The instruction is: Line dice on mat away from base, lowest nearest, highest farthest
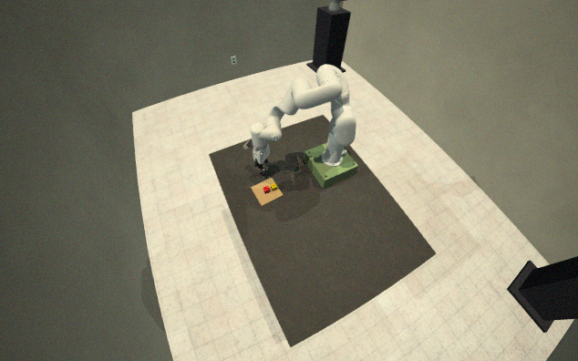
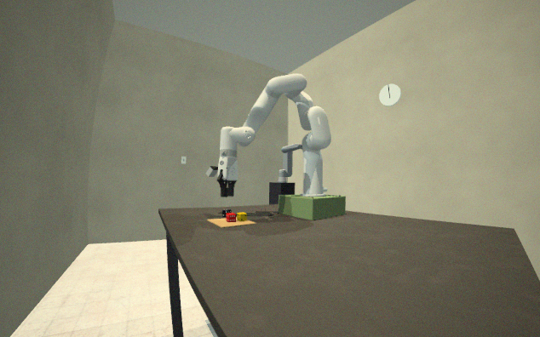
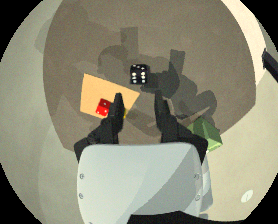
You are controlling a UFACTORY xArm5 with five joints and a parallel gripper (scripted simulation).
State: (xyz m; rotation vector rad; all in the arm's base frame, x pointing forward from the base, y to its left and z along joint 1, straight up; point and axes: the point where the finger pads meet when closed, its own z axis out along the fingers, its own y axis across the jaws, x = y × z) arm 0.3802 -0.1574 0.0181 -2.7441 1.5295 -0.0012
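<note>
My gripper is now 9 cm above the black die. Also, from my hand: tan mat 12 cm to the left, 11 cm below, 4 cm ahead; then yellow die 12 cm to the left, 9 cm below; then red die 12 cm to the left, 9 cm below, 4 cm ahead.
</note>
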